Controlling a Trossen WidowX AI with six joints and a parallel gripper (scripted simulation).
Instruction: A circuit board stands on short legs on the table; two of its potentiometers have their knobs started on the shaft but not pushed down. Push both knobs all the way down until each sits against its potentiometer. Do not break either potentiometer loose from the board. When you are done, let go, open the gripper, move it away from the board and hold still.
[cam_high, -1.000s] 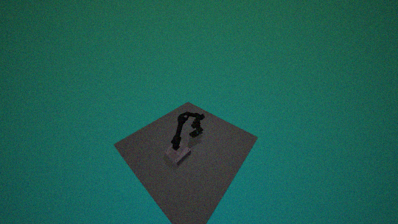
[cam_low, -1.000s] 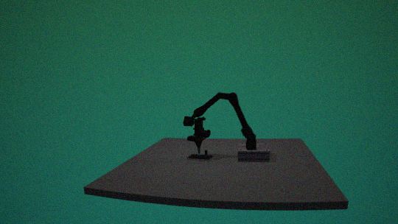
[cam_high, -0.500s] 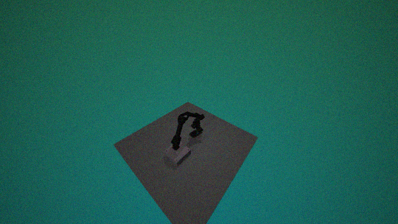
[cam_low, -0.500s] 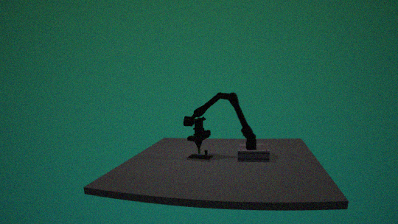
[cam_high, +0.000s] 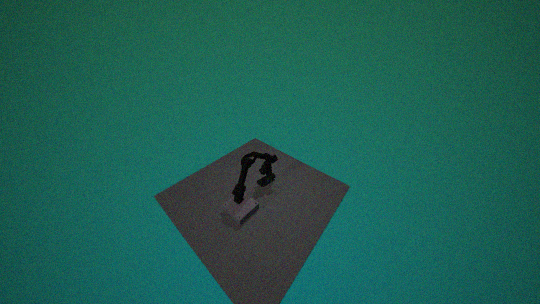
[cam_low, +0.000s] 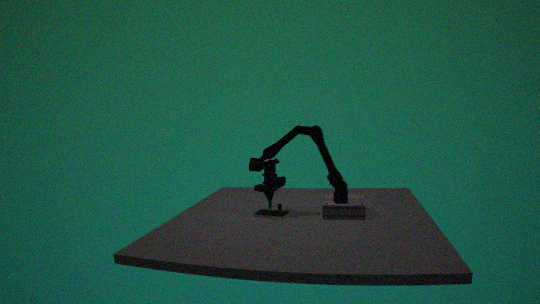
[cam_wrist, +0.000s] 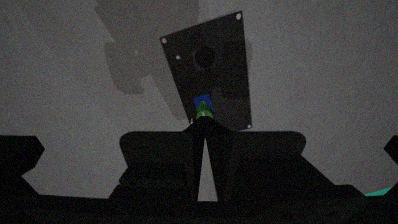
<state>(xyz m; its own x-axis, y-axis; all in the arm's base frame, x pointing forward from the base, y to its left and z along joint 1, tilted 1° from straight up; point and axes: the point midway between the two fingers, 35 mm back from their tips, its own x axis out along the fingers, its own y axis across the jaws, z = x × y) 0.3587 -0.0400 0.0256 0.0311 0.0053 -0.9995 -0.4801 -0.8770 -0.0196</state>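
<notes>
Now: the green knob 10 mm below my gripper tip. From my gripper tip the other things lie so: dark round knob 50 mm behind, 30 mm to the left, 20 mm below.
</notes>
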